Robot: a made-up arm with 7 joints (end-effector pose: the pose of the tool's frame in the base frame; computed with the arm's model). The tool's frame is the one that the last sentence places. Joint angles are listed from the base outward.
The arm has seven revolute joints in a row. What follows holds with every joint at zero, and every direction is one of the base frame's.
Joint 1 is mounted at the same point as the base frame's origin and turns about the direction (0.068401, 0.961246, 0.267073).
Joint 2 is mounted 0.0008 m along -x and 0.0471 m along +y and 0.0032 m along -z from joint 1 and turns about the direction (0.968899, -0.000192, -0.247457).
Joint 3 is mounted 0.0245 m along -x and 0.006 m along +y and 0.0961 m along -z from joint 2 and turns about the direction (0.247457, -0.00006, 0.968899).
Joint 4 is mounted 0.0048 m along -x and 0.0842 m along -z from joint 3 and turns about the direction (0.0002, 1, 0.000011).
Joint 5 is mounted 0.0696 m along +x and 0.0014 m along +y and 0.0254 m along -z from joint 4 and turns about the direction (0.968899, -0.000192, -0.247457).
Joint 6 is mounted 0.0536 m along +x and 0.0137 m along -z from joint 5 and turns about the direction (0.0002, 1, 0.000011).
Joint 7 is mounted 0.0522 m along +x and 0.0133 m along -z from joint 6 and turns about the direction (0.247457, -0.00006, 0.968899).
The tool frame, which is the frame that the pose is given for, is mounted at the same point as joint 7; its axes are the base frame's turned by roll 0, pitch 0.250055 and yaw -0.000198 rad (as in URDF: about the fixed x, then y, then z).
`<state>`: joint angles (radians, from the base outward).
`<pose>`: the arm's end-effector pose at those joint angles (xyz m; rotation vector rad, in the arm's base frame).
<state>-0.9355 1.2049 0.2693 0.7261 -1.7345 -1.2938 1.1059</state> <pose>0.1725 0.3135 0.0540 -1.6871 -1.4507 1.5440</pose>
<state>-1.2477 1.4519 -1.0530 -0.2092 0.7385 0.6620 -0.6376</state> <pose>0.2582 0.1340 0.0154 2.1904 0.4107 -0.0377</pose>
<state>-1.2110 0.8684 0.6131 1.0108 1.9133 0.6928 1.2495</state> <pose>0.2515 0.2976 0.0074 2.2917 -0.2036 2.1028</pose>
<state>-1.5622 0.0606 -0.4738 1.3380 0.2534 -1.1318 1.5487</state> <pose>0.3226 -0.0861 -0.0301 -0.3181 -1.1561 0.4782</pose>
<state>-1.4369 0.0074 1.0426 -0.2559 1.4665 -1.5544 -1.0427</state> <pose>0.2251 0.0738 0.0616 2.2041 -0.6391 -0.0145</pose>
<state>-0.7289 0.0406 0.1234 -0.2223 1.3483 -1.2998 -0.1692</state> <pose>0.2116 -0.0108 -0.0651 1.5841 -1.5689 -0.6093</pose>
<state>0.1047 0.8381 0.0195 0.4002 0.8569 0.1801 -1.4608</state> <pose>0.1029 0.2614 -0.2162 0.7457 1.9354 -1.0540</pose>
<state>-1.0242 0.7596 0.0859 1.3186 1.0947 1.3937 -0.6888</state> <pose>0.2234 0.2704 -0.1173 0.5088 1.9134 0.8601</pose>
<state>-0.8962 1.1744 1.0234 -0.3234 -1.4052 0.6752 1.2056</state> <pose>0.1074 0.2069 0.1428 -0.6699 -0.7721 0.8386</pose>
